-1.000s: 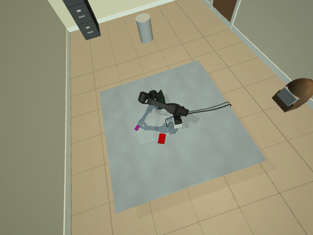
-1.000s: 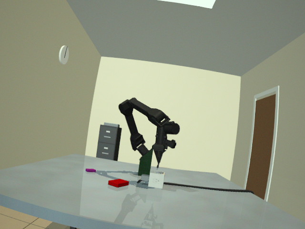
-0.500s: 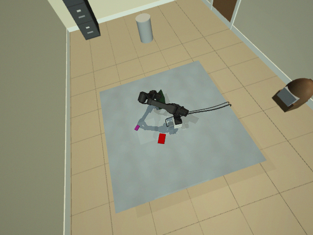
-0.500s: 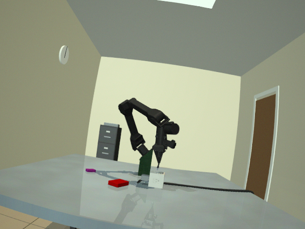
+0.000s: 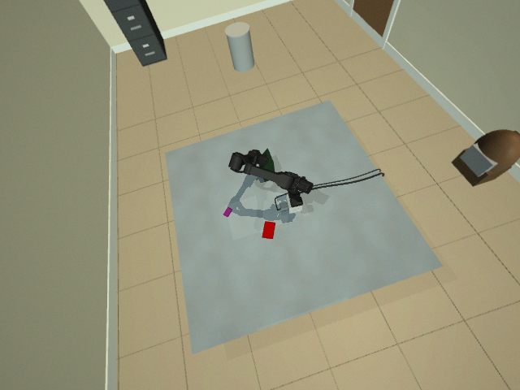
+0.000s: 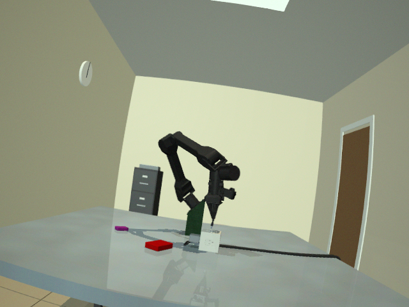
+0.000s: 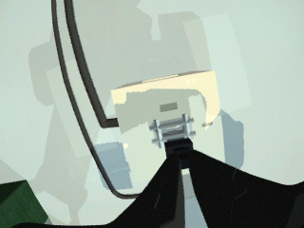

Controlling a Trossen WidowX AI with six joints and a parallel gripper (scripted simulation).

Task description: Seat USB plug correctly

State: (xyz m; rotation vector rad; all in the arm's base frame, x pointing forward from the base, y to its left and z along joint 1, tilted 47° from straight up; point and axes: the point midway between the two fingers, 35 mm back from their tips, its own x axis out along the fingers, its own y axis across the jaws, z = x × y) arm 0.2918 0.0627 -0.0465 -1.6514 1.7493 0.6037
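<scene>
Now: the dark USB plug 20 mm below my gripper tip. From my gripper tip the other things lie so: red block (90 mm ahead, 190 mm to the right, 120 mm below); small magenta block (110 mm behind, 390 mm to the right, 120 mm below).
</scene>
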